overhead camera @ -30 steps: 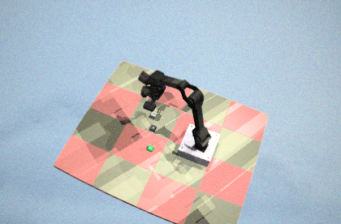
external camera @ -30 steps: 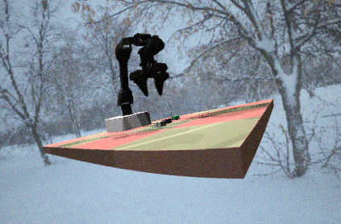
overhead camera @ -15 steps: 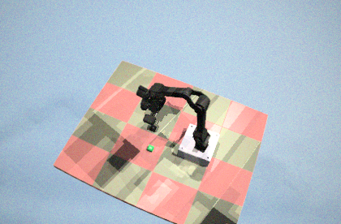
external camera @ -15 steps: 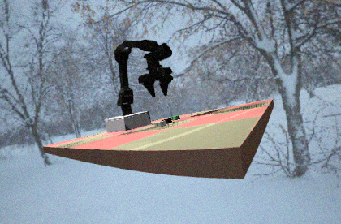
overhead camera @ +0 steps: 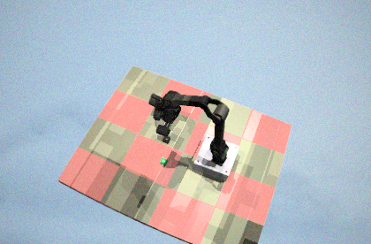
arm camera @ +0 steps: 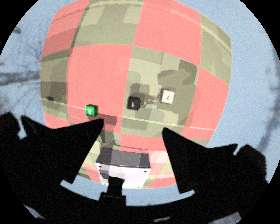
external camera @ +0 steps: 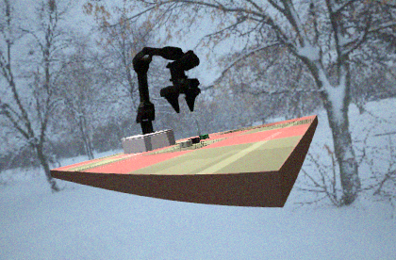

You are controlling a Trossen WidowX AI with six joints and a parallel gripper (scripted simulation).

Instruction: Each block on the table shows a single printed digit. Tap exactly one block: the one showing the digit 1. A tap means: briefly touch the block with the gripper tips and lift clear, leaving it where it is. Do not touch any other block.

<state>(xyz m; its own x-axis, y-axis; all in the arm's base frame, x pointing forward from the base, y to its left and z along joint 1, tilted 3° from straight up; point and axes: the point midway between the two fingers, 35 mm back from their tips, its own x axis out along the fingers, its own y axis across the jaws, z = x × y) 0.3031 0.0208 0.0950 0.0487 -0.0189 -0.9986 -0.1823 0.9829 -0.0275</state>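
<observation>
Right now my gripper tip is 10 mm to the right of the black block and 110 mm above it. Round my gripper tip: white block (60 mm ahead, 70 mm to the right, 110 mm below); green block (60 mm behind, 130 mm to the left, 110 mm below).
</observation>
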